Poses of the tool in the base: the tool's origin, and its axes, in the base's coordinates. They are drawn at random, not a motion.
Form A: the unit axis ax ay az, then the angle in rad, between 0 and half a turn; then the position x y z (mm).
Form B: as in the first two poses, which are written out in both.
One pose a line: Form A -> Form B
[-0.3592 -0.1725 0.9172 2.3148 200 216 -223] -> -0.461 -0.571 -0.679 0.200; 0.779 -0.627 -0.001 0.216; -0.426 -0.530 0.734 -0.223; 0 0 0 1
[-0.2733 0.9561 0.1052 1.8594 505 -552 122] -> -0.189 -0.437 0.880 0.505; -0.235 0.890 0.391 -0.552; -0.954 -0.133 -0.270 0.122; 0 0 0 1
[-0.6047 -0.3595 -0.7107 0.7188 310 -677 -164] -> 0.843 0.522 -0.130 0.310; -0.414 0.785 0.461 -0.677; 0.343 -0.335 0.878 -0.164; 0 0 0 1
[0.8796 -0.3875 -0.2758 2.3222 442 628 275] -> 0.619 -0.372 -0.691 0.442; -0.775 -0.430 -0.463 0.628; -0.125 0.823 -0.555 0.275; 0 0 0 1
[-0.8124 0.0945 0.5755 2.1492 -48 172 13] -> 0.474 -0.601 -0.644 -0.048; 0.363 -0.533 0.764 0.172; -0.802 -0.596 -0.034 0.013; 0 0 0 1
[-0.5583 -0.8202 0.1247 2.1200 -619 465 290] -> -0.048 0.591 -0.806 -0.619; 0.803 0.502 0.321 0.465; 0.594 -0.632 -0.498 0.290; 0 0 0 1
